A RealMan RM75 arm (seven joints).
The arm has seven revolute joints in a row. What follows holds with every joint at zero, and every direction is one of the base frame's. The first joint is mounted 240.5 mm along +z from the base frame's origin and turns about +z. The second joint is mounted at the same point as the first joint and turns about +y. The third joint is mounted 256 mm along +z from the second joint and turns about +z. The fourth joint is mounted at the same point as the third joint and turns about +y. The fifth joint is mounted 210 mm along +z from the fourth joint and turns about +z. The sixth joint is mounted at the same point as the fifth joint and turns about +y. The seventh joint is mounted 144 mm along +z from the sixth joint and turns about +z. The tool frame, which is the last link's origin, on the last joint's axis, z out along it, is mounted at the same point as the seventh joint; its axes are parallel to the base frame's.
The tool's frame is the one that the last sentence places.
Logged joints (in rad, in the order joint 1, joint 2, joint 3, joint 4, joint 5, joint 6, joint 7), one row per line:
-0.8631, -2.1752, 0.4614, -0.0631, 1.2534, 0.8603, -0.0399
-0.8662, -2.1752, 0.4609, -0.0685, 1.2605, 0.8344, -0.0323
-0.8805, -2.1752, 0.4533, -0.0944, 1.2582, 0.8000, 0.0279
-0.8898, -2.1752, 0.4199, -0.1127, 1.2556, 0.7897, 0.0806
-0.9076, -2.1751, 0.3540, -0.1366, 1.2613, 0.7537, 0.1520
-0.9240, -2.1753, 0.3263, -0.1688, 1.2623, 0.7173, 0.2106
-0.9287, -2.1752, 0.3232, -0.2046, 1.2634, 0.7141, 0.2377
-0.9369, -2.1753, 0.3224, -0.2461, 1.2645, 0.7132, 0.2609
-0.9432, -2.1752, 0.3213, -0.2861, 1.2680, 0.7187, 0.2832
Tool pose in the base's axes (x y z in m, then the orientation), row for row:
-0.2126, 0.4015, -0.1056, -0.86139, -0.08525, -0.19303, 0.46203
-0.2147, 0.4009, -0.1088, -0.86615, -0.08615, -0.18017, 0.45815
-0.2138, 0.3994, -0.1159, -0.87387, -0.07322, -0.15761, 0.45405
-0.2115, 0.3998, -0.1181, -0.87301, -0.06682, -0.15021, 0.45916
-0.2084, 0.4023, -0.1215, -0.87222, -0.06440, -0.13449, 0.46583
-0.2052, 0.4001, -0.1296, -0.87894, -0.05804, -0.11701, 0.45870
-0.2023, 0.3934, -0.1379, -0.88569, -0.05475, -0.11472, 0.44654
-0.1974, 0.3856, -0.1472, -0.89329, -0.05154, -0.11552, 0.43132
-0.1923, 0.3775, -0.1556, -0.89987, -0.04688, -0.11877, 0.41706
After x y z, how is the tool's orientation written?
As a quaternion, x y z w.
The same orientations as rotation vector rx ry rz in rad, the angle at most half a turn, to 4 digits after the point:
-2.1184, -0.2097, -0.4747
-2.1338, -0.2122, -0.4439
-2.1568, -0.1807, -0.3890
-2.1497, -0.1645, -0.3699
-2.1414, -0.1581, -0.3302
-2.1648, -0.1429, -0.2882
-2.1933, -0.1356, -0.2841
-2.2275, -0.1285, -0.2881
-2.2586, -0.1177, -0.2981

